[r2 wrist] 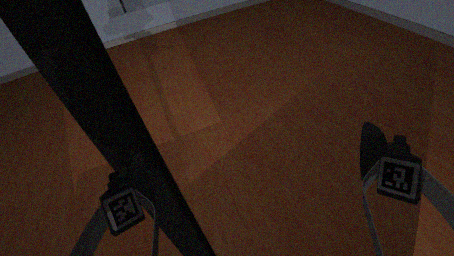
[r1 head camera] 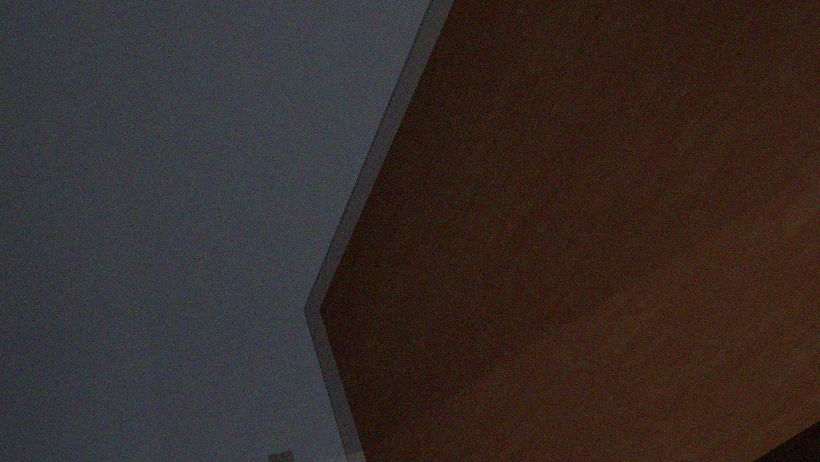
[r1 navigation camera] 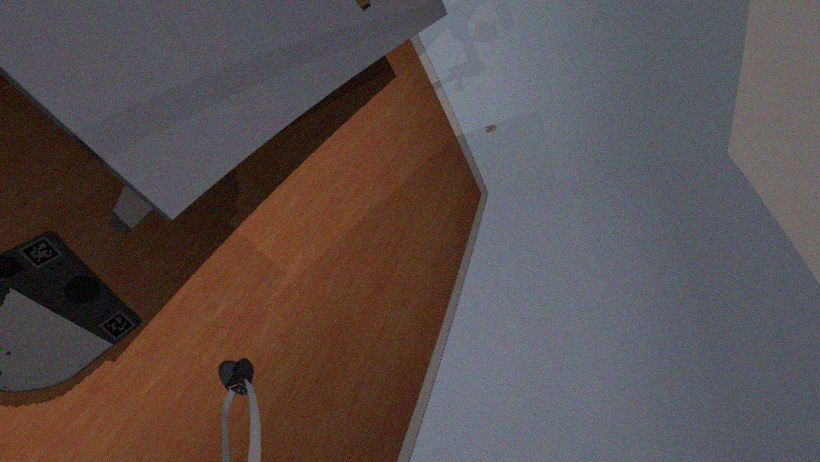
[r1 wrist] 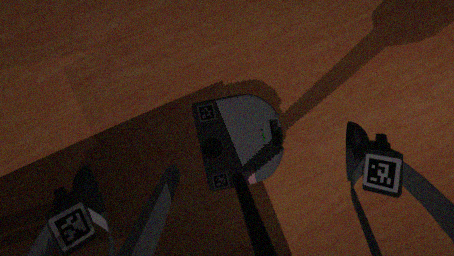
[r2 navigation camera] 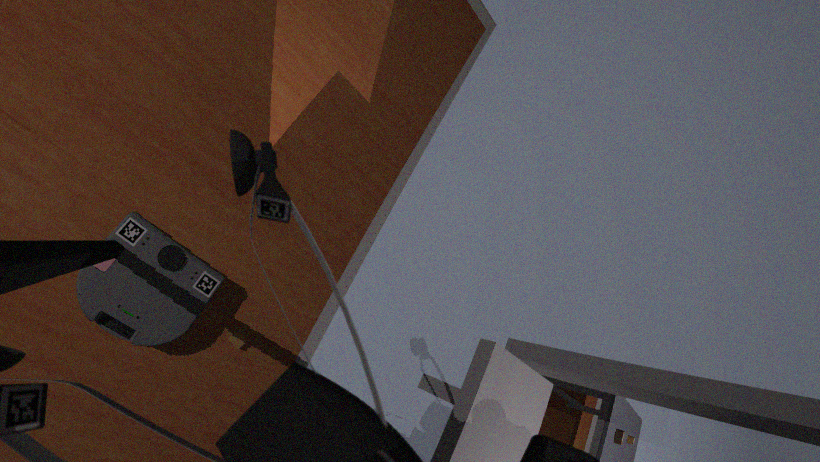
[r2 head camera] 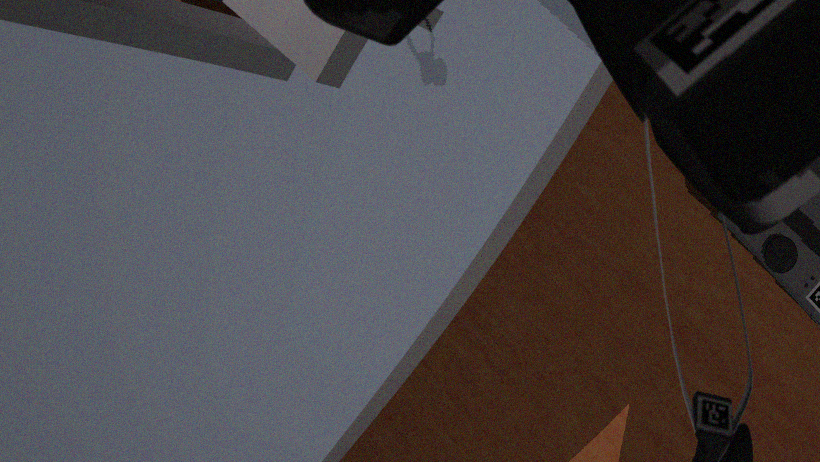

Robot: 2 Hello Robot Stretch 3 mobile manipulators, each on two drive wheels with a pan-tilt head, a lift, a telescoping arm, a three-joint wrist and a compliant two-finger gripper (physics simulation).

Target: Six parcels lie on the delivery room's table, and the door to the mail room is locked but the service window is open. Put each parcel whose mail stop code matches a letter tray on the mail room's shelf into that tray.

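Observation:
A pale table top (r1 navigation camera: 189,103) is at the upper left of the r1 navigation view, with a small brown piece, too cut off to identify, at the top edge. No parcel can be made out clearly, and no letter tray shows. The r1 gripper (r1 wrist: 221,165) is open and empty, high above the floor and its own base; one of its fingers shows low in the r1 navigation view. The r2 gripper (r2 navigation camera: 126,261) (r2 wrist: 252,160) is open and empty above the floor. The service window's pale sill (r2 head camera: 292,28) (r2 navigation camera: 502,396) is beside r2; its opening shows in the r2 navigation view.
The r1 base (r1 navigation camera: 57,350) (r1 wrist: 245,120) stands near the table. The r2 base (r2 navigation camera: 143,286) stands on the wooden floor (r2 navigation camera: 143,86) near a blue-grey wall (r2 head camera: 229,229) (r2 navigation camera: 602,172). A wall corner (r1 head camera: 312,309) (r1 navigation camera: 483,192) is near r1. A dark mast crosses the r2 wrist view.

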